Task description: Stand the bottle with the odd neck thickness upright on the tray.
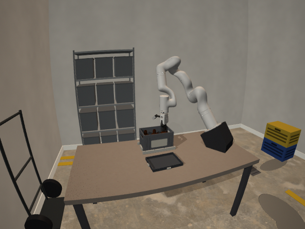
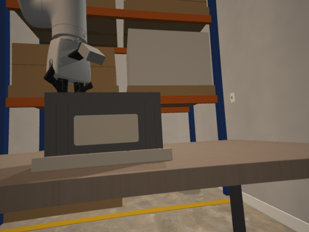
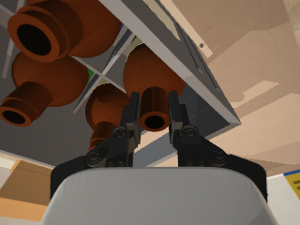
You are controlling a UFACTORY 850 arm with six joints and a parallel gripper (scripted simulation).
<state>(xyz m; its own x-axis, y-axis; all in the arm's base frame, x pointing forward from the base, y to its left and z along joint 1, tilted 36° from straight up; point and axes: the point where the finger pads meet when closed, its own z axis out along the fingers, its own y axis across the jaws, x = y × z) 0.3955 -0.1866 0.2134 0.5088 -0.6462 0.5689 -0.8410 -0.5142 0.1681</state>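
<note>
My gripper is now 70 mm above the bottle. From my hand the other things lie so: black tray (190 mm ahead, 290 mm to the left, 150 mm below); dark grey crate (100 mm ahead, 20 mm to the left, 80 mm below).
</note>
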